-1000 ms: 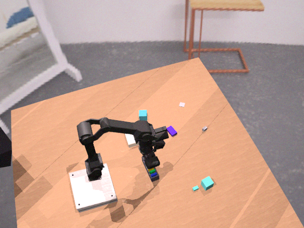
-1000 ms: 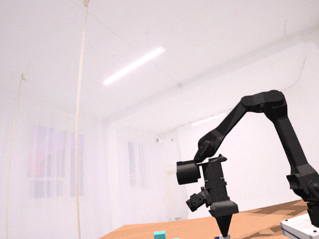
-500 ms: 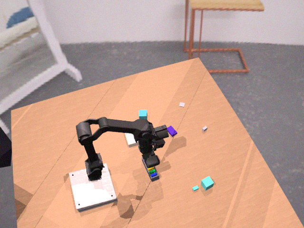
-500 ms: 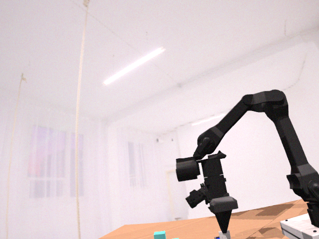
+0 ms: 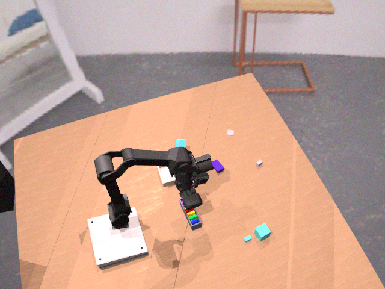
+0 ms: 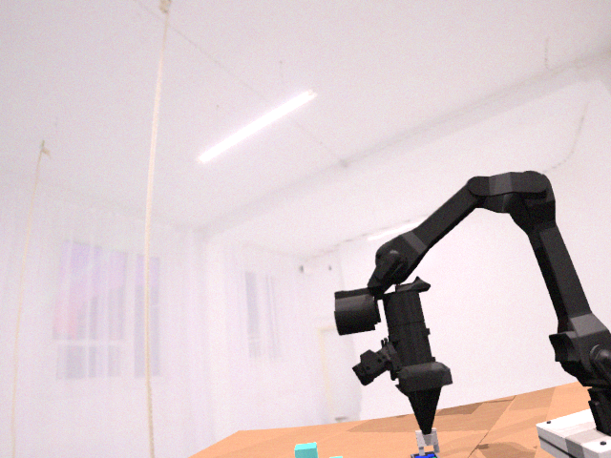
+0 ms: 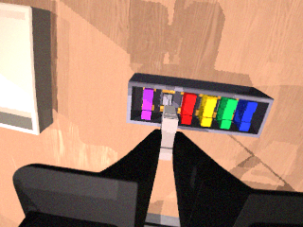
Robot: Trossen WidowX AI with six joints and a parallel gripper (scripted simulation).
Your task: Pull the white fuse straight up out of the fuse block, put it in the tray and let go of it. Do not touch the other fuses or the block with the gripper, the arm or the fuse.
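My gripper tip is 180 mm to the right of the cream tray, 90 mm above it and 20 mm past it. From my gripper tip the other things lie so: purple fuse: 70 mm below, 20 mm to the left, 10 mm behind; red fuse: 70 mm below, 20 mm to the right; white fuse: 10 mm below.
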